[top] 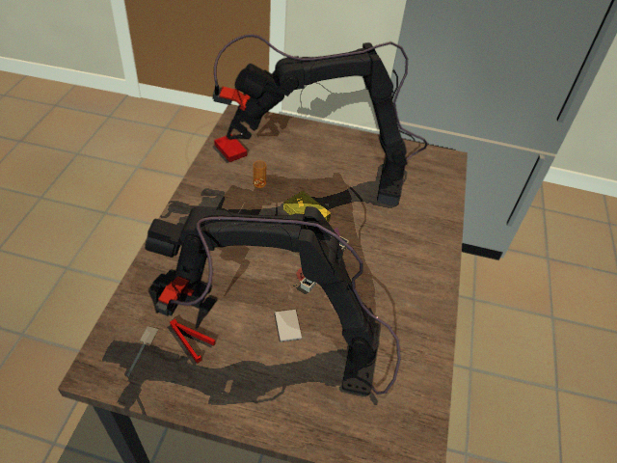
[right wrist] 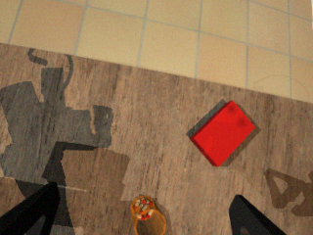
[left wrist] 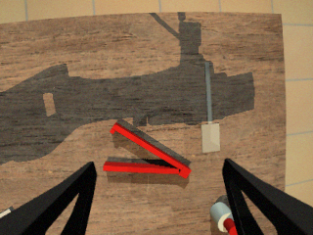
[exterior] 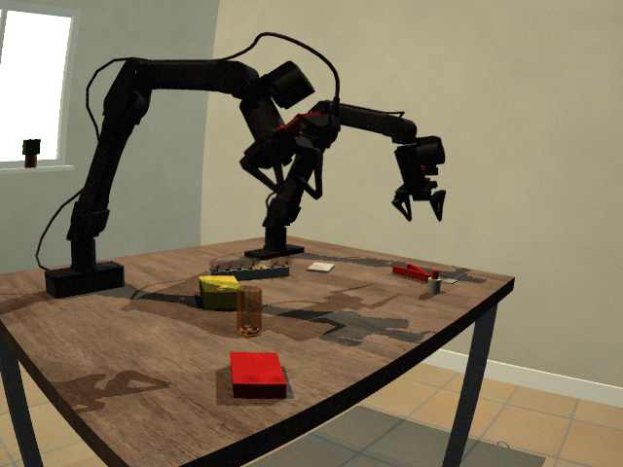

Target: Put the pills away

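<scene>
My right gripper is now 220 mm above the orange pill bottle, 70 mm past it and 30 mm to the left of it. The rest, counted from my right hand: white card: 460 mm to the left, 280 mm behind, 240 mm below.
</scene>
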